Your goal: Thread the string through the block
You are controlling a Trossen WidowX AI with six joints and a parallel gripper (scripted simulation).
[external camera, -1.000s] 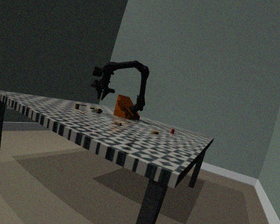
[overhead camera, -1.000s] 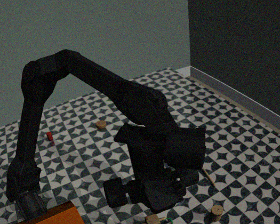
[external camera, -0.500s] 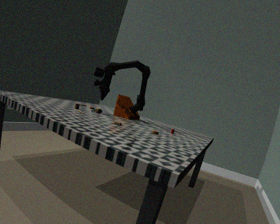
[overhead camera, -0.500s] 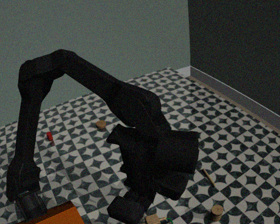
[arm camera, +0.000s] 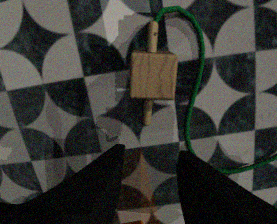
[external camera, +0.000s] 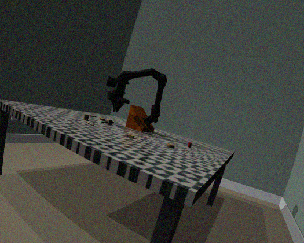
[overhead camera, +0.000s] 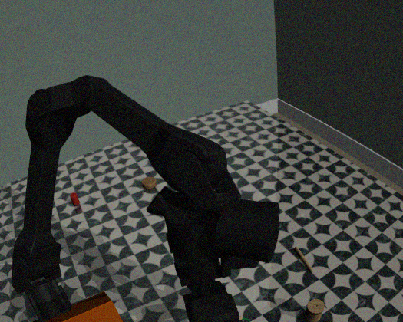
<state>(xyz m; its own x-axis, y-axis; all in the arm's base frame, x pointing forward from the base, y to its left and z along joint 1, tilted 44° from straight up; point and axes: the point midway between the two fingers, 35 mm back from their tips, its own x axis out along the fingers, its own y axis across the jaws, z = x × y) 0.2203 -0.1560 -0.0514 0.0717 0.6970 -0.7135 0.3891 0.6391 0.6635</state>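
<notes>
My gripper tip is 2 cm short of the tan wooden block, 1 cm to the left of it and 7 cm above it. The rest, counted from my gripper tip: round wooden button: 9 cm behind, 15 cm to the right, 8 cm below; then wooden cylinder: 16 cm ahead, 11 cm to the right, 7 cm below; then thin wooden stick: 4 cm ahead, 1 cm to the right, 8 cm below.
</notes>
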